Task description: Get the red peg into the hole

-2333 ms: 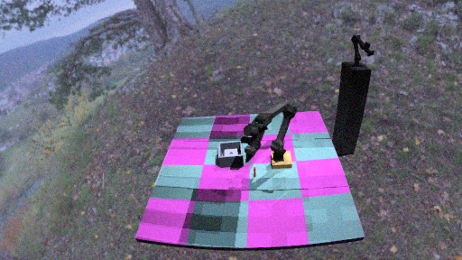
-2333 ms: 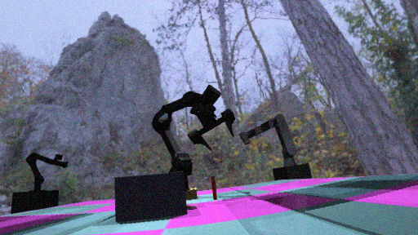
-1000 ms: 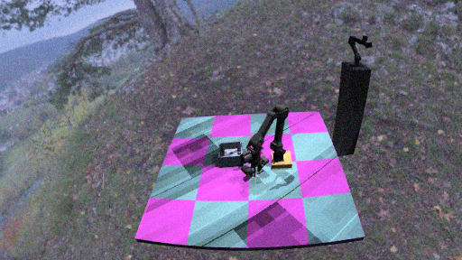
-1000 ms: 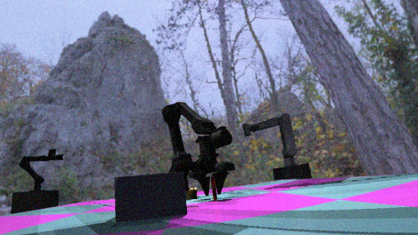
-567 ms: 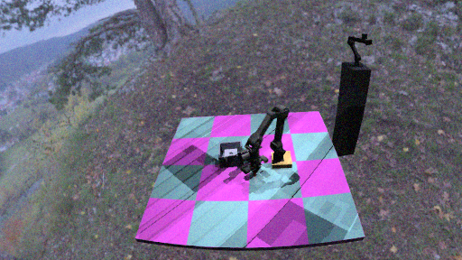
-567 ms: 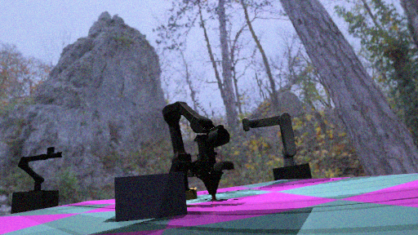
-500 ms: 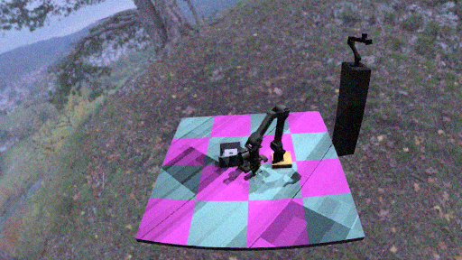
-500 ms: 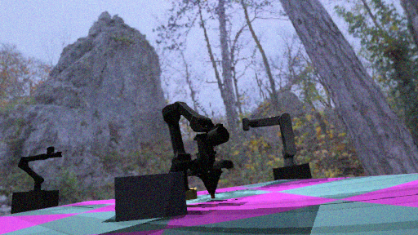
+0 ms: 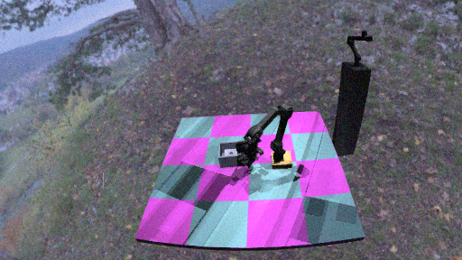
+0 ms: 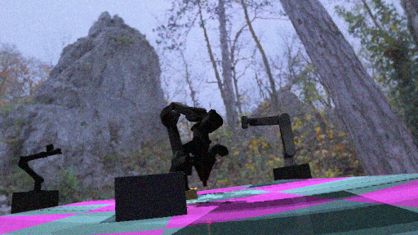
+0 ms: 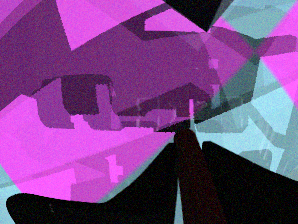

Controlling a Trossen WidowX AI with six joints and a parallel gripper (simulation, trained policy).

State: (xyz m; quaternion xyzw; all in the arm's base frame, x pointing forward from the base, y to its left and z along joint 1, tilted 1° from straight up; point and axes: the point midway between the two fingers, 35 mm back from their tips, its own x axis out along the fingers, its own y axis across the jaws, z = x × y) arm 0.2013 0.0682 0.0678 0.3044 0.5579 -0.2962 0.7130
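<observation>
Now: the grey plate 11 cm ahead of my gripper tip, 16 cm to the right of it and 2 cm below it. From my gripper tip the other things lie so: dark box (11 cm ahead, 16 cm to the right, 4 cm below); red peg (1 cm behind, 2 cm above).
</observation>
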